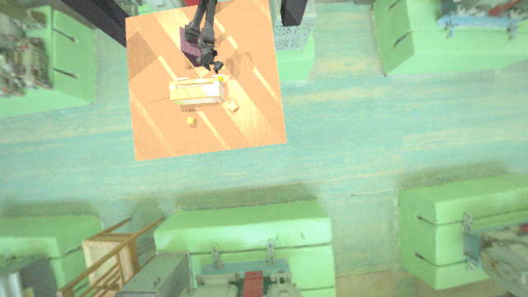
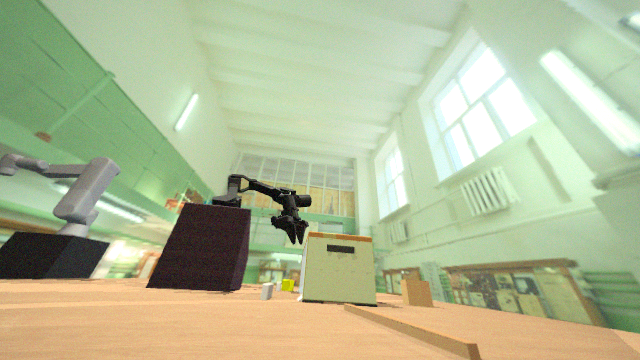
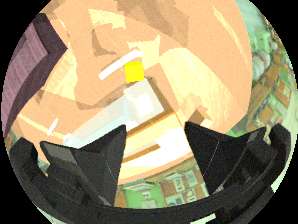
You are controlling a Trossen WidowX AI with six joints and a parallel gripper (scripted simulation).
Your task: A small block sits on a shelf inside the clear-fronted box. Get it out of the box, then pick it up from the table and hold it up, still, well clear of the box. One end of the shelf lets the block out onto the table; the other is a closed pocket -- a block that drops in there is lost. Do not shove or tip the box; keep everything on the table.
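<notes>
My gripper tip is 14 cm above the yellow block and 2 cm past it. The rest, counted from my gripper tip: flat wooden strip (54 cm to the right, 15 cm below, 6 cm ahead); then pale box (17 cm to the right, 10 cm below, 4 cm ahead).
</notes>
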